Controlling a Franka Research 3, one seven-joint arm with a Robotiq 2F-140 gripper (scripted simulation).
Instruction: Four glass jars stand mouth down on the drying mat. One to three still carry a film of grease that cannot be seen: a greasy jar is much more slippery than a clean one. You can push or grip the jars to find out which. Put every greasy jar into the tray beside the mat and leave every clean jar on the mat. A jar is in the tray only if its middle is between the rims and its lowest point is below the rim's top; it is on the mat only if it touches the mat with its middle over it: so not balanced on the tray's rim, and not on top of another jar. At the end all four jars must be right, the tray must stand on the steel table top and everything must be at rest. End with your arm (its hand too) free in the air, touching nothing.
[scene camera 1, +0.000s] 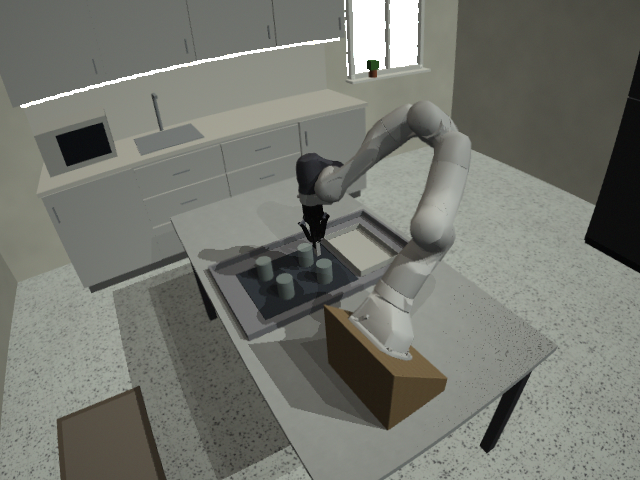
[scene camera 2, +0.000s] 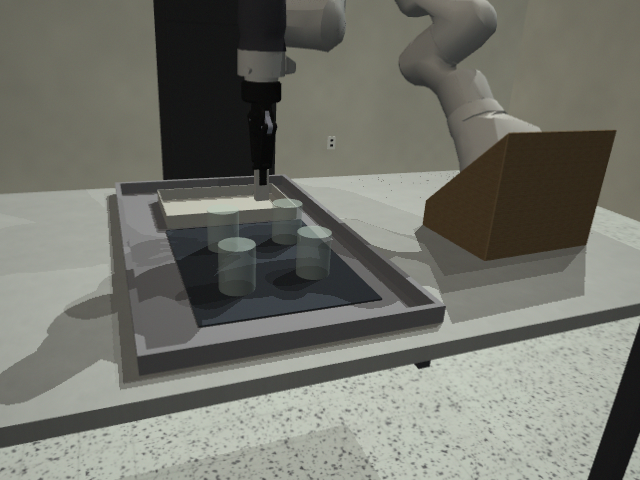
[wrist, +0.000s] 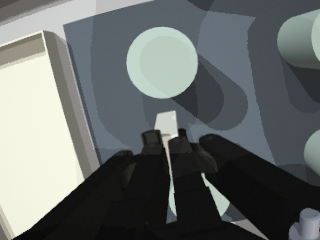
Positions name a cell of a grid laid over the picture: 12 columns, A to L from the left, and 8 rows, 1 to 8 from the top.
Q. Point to my gripper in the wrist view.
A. G5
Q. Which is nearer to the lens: the glass jar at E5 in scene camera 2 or the tray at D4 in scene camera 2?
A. The glass jar.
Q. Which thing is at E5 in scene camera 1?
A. A dark mat.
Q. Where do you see my gripper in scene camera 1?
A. F5
